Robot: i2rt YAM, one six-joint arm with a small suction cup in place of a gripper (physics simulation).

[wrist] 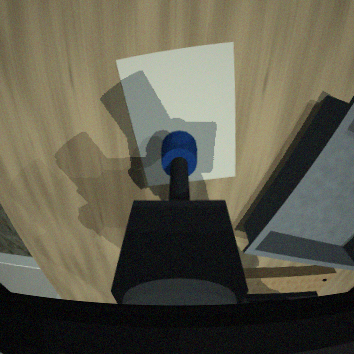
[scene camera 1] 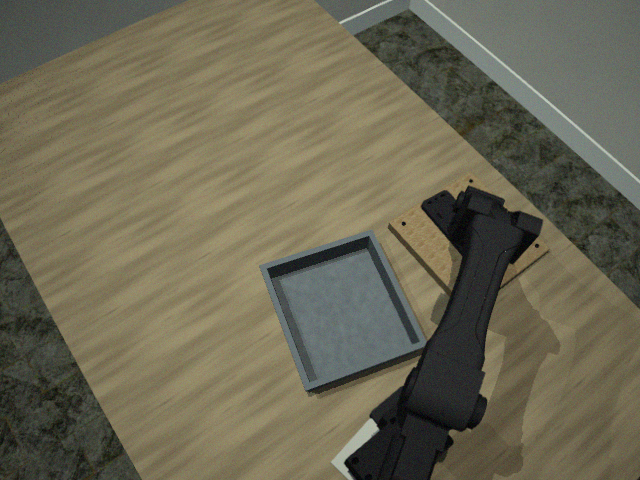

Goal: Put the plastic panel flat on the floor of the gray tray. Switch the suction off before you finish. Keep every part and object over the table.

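Where they show: hand, its tool point: [wrist: 178, 146]; arm's base, origin of its link: [wrist: 272, 299].
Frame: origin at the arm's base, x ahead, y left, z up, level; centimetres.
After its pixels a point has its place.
The plastic panel is a thin white rectangle. It [scene camera 1: 355, 448] {y 21.6, x 41.1, z -1.3 cm} [wrist: 200, 85] {y 23.6, x 41.4, z -1.4 cm} lies flat on the table, with most of it hidden under the arm in the scene view. The gray tray [scene camera 1: 289, 338] {y 0.8, x 41.0, z 3.1 cm} [wrist: 300, 258] {y 5.1, x 20.3, z 3.1 cm} is square with low walls; its floor shows bare in the scene view. My blue suction cup [wrist: 179, 152] appears over the lower part of the panel in the wrist view, with the arm's shadow across the panel. The cup carries nothing, so it is open. The cup is hidden in the scene view, and the exact gap to the panel is hard to tell.
The arm's wooden base plate [scene camera 1: 421, 235] {y -4.2, x 7.5, z 0.3 cm} [wrist: 300, 283] {y -3.1, x 7.5, z 0.3 cm} lies right of the tray in the scene view. The arm [scene camera 1: 449, 372] {y 23.8, x 34.9, z 38.1 cm} passes close to the tray's right corner. The table's right edge runs past the base plate, with dark floor beyond.
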